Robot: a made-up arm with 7 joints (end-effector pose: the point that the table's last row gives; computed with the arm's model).
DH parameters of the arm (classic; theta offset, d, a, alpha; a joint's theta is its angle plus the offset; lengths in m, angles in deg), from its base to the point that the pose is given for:
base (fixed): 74.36 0 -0.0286 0
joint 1: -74.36 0.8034 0.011 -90
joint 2: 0 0.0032 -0.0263 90
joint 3: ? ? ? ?
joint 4: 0 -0.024 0.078 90
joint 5: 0 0.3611 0.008 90
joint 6: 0 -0.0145 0.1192 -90
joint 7: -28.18 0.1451 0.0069 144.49
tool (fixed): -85.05 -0.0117 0 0
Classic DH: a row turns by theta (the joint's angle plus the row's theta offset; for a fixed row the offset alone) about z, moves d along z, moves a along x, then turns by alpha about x.
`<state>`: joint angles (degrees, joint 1 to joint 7).
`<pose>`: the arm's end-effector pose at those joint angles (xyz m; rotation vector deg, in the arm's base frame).
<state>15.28 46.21 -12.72 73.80 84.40 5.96 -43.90</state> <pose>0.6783 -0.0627 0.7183 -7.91 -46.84 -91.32</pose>
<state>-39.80 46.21 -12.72 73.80 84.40 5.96 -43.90</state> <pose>0.3562 -0.6102 0.7183 -34.32 -45.34 -142.29</pose>
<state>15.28 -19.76 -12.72 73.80 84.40 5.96 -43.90</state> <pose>0.3865 -0.1424 1.3547 60.04 -78.31 -98.93</pose>
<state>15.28 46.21 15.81 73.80 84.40 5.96 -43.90</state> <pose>0.6308 0.2150 0.6898 9.62 -25.93 -78.24</pose>
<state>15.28 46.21 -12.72 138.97 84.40 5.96 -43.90</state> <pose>0.8694 0.0449 1.2502 55.58 -85.98 -84.70</pose>
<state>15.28 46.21 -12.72 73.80 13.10 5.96 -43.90</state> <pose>0.7663 0.0379 0.7576 -9.64 -58.39 -17.36</pose>
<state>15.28 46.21 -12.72 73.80 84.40 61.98 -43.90</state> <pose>0.6509 0.1157 0.6641 22.91 3.61 -76.65</pose>
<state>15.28 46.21 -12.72 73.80 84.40 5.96 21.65</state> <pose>0.6692 -0.0645 0.7135 -11.16 -14.59 -154.81</pose>
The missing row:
joint 3: 0 0.4751 0.0372 90
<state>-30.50 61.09 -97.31 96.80 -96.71 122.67 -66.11</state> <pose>0.1829 -0.5782 1.3168 -79.04 148.47 -34.98</pose>
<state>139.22 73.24 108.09 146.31 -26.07 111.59 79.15</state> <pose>-0.7899 0.2008 1.0810 -40.48 -0.33 76.28</pose>
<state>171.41 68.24 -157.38 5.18 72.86 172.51 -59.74</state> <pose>-0.2090 0.1764 0.9424 55.40 54.71 11.74</pose>
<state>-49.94 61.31 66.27 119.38 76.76 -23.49 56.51</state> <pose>0.7494 -0.4732 0.9387 -48.04 -54.90 112.00</pose>
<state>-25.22 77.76 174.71 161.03 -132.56 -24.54 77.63</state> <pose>0.6814 -0.5176 1.2376 -118.54 33.17 91.03</pose>
